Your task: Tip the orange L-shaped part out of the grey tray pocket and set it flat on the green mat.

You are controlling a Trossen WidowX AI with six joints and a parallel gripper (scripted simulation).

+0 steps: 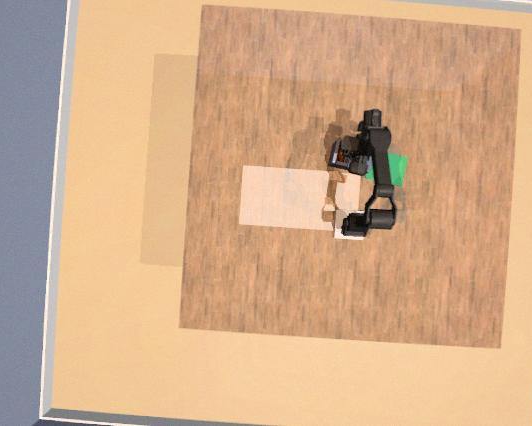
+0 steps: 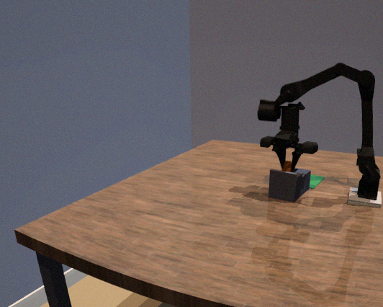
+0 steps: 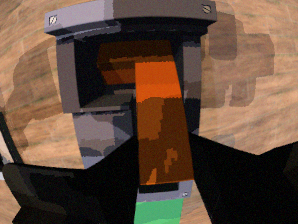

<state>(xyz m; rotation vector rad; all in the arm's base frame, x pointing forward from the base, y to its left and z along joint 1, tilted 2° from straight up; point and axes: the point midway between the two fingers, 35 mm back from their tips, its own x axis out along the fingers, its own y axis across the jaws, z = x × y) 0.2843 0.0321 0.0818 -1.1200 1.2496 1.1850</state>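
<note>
The green mat is 3 cm behind my gripper tip, 15 cm to the right of it and 8 cm below it. Also, from my gripper tip: orange L-shaped part (1 cm behind, 3 cm to the left, 3 cm below).
</note>
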